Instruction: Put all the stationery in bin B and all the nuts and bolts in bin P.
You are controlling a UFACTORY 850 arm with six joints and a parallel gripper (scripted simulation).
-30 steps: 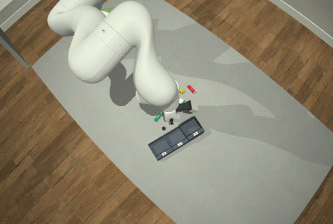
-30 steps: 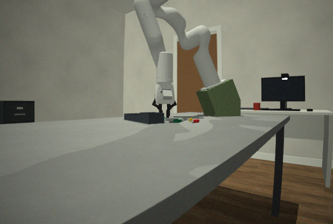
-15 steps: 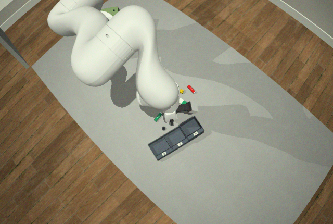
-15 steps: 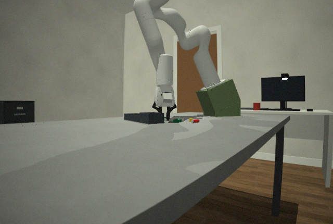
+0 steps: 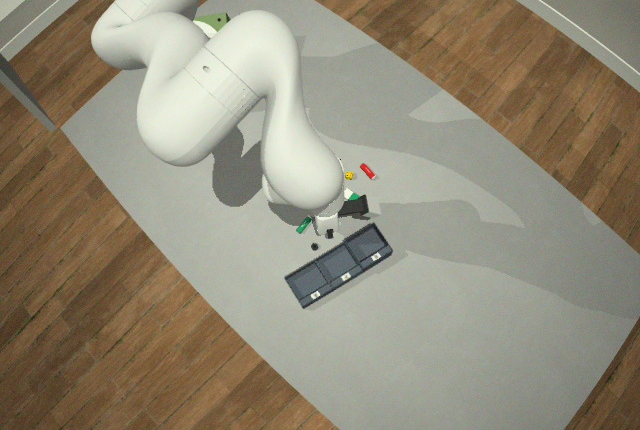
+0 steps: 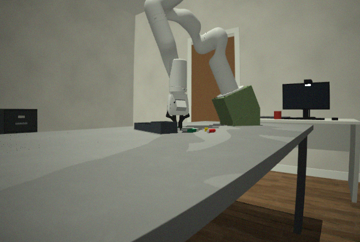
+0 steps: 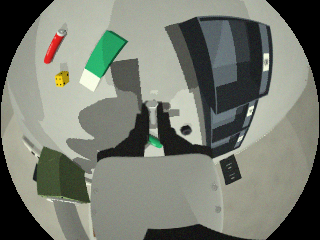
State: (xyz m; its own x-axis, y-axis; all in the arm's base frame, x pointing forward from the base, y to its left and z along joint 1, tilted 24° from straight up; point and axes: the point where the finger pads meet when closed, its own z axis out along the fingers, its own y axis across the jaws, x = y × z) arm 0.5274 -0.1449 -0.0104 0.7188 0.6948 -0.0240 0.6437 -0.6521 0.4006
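My hand is 2 cm above the white bolt. The rest, counted from my hand: green cylinder 5 cm behind, 3 cm to the right, 1 cm below; green block 2 cm ahead, 9 cm to the left, 1 cm below; black nut 7 cm to the right, 2 cm below.
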